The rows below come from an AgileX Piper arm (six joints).
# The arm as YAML. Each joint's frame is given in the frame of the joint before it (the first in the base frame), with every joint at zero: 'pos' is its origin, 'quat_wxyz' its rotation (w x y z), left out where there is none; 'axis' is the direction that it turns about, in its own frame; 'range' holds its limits. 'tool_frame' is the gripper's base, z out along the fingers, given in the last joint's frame.
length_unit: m
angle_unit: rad
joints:
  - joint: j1
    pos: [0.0, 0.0, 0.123]
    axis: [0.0, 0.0, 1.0]
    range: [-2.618, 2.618]
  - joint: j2
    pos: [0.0, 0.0, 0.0]
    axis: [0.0, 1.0, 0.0]
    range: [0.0, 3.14]
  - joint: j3
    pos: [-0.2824, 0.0, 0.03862]
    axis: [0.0, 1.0, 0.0]
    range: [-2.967, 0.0]
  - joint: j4
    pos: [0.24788, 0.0, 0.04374]
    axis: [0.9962, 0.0, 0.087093]
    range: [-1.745, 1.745]
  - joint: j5
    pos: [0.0, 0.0, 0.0]
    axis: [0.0, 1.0, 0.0]
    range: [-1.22, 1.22]
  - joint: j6
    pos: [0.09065, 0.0, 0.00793]
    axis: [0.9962, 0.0, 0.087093]
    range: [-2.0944, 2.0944]
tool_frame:
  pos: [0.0, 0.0, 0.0]
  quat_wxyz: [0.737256, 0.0, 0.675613, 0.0]
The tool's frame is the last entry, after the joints.
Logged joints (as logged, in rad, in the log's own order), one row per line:
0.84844 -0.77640 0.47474 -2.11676 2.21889 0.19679
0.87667 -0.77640 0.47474 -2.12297 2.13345 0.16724
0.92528 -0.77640 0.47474 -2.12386 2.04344 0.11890
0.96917 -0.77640 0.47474 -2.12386 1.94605 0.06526
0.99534 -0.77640 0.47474 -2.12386 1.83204 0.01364
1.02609 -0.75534 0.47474 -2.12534 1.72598 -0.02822
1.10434 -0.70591 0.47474 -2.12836 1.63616 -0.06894
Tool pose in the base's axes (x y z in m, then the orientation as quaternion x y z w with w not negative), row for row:
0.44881 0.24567 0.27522 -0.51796 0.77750 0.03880 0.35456
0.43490 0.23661 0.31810 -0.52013 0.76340 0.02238 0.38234
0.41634 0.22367 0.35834 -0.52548 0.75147 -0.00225 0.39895
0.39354 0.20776 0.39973 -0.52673 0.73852 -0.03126 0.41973
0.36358 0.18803 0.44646 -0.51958 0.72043 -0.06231 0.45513
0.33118 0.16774 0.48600 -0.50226 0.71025 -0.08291 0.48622
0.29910 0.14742 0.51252 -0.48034 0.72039 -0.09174 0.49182
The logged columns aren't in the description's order. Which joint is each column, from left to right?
Columns, left to right: j5, j6, j1, j3, j2, j4.
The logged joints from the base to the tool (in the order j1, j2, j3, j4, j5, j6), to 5 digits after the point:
0.47474 2.21889 -2.11676 0.19679 0.84844 -0.77640
0.47474 2.13345 -2.12297 0.16724 0.87667 -0.77640
0.47474 2.04344 -2.12386 0.11890 0.92528 -0.77640
0.47474 1.94605 -2.12386 0.06526 0.96917 -0.77640
0.47474 1.83204 -2.12386 0.01364 0.99534 -0.77640
0.47474 1.72598 -2.12534 -0.02822 1.02609 -0.75534
0.47474 1.63616 -2.12836 -0.06894 1.10434 -0.70591

